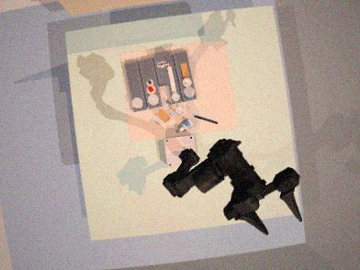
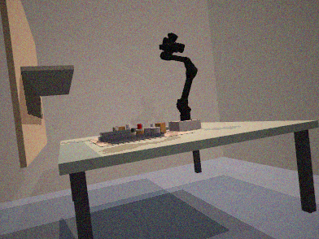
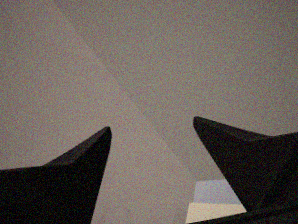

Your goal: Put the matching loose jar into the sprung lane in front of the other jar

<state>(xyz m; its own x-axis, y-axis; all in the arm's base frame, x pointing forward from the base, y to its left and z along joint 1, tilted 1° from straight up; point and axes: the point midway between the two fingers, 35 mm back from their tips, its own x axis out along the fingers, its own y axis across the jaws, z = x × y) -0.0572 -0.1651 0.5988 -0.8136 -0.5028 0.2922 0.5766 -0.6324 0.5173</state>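
Now: gripper tip 340 mm short of the orange-brown block, 290 mm to the right of it and 630 mm above it. Also, from my gripper tip: dark stick (300 mm ahead, 50 mm to the left, 660 mm below).
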